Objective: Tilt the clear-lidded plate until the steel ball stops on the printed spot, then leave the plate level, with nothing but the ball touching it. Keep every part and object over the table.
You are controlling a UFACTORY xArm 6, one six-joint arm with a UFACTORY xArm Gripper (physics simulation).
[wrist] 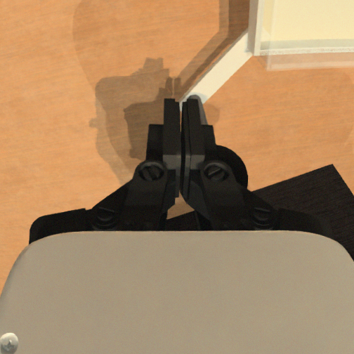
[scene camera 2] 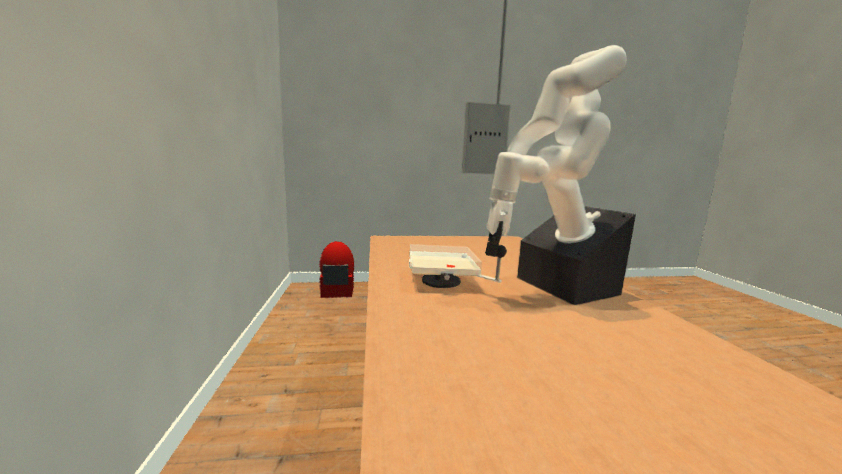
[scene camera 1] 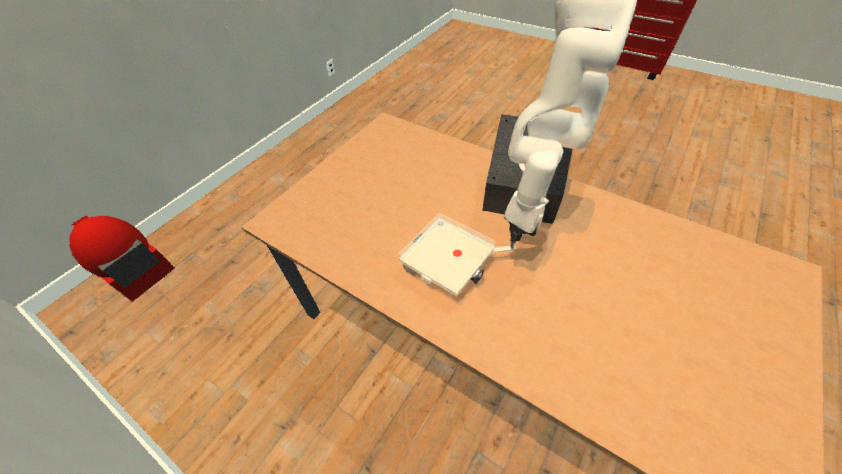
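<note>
The clear-lidded cream plate stands on a round black base; its exact tilt is hard to tell. The steel ball is at the plate's far corner, away from the red printed spot; it does not show in the wrist view. A white arm runs from the plate to an upright grey post with a black knob. My gripper is shut and empty, right beside the post; contact is unclear.
The black robot pedestal stands behind the gripper. The wooden table has its long edge in front of the plate. A red-and-black object is beyond the table's left side.
</note>
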